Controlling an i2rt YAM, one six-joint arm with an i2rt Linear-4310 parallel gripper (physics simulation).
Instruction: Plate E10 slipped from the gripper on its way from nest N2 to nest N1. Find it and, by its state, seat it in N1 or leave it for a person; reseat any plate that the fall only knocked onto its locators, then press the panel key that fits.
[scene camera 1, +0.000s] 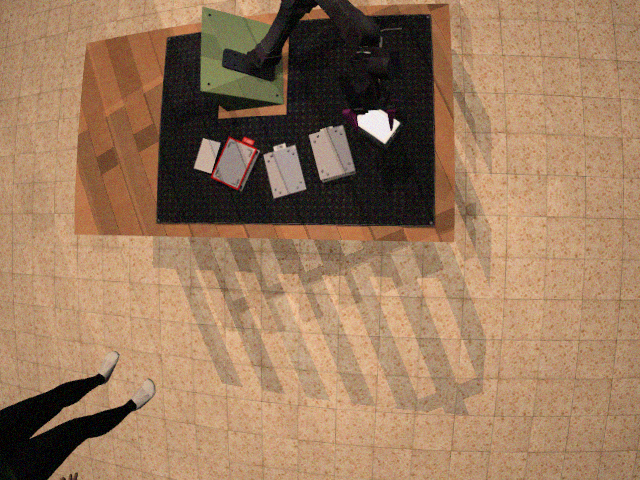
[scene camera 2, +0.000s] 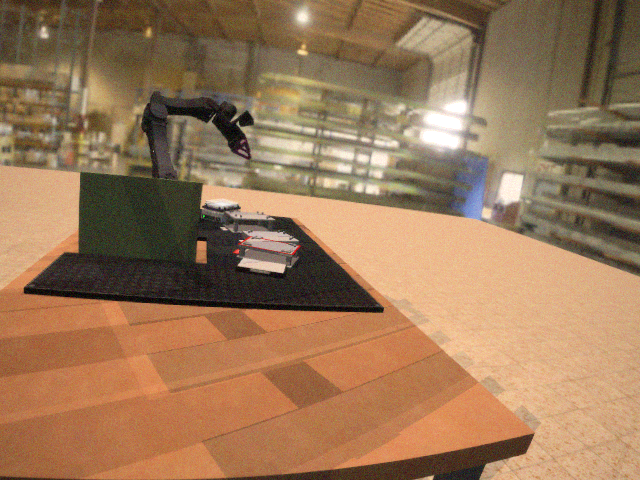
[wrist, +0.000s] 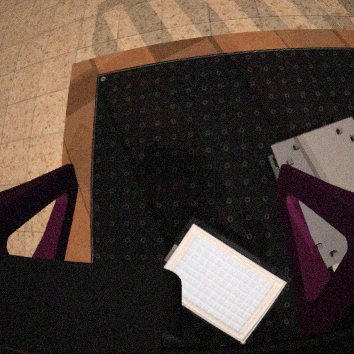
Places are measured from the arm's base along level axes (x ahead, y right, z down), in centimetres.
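Pixels of known places: gripper, fingertip midpoint: (scene camera 1: 374, 130) (scene camera 2: 249, 155) (wrist: 176, 175); arm's base at its link origin: (scene camera 1: 249, 65) (scene camera 2: 155, 215).
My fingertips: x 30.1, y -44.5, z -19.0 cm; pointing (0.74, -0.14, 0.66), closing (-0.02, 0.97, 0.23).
For each thing: its top centre in the pictures, then the offset to it from my fingertips. Level surfaces: height alone.
- white gridded plate at its top centre: (wrist: 218, 285) (scene camera 1: 376, 121) (scene camera 2: 222, 201) dx -8.6, dy -0.2, dz +19.7 cm
- grey stepped block at its top centre: (wrist: 340, 189) (scene camera 1: 331, 151) (scene camera 2: 250, 212) dx +1.4, dy +14.6, dz +20.8 cm
- second grey block at its top centre: (scene camera 2: 270, 233) (scene camera 1: 283, 171) dx +7.4, dy +31.6, dz +24.1 cm
- red-edged grey block at its top centre: (scene camera 2: 270, 243) (scene camera 1: 232, 162) dx +4.3, dy +50.3, dz +22.9 cm
- small pale flat piece at its top centre: (scene camera 2: 262, 265) (scene camera 1: 207, 155) dx +0.7, dy +62.2, dz +26.0 cm
- black mat at its surface level: dz +27.4 cm
- wooden table at its surface level: dz +28.7 cm
My gripper (scene camera 1: 370, 118) (scene camera 2: 243, 149) (wrist: 176, 175) is open, raised near a white gridded plate (scene camera 1: 378, 126) (scene camera 2: 222, 203) (wrist: 230, 285) on a dark base; nothing shows between the fingers. In the wrist view part of the plate is hidden by a dark part of the gripper. A grey stepped block (scene camera 1: 332, 153) (scene camera 2: 253, 215) (wrist: 327, 150) stands beside it, then a second grey block (scene camera 1: 284, 170) with a white tab, then a red-edged grey block (scene camera 1: 235, 162) (scene camera 2: 271, 245) with a red tab. A small pale flat piece (scene camera 1: 207, 155) (scene camera 2: 261, 265) lies beside that. No E10, N1 or N2 label is readable.
A green upright screen (scene camera 1: 216, 64) (scene camera 2: 139, 217) stands on the black mat (scene camera 1: 206, 206) (scene camera 2: 155, 289) (wrist: 165, 115), behind the row. The wooden table (scene camera 1: 113, 196) (scene camera 2: 155, 439) (wrist: 80, 125) borders the mat. A person's legs (scene camera 1: 67, 395) show on the floor in the first scene view.
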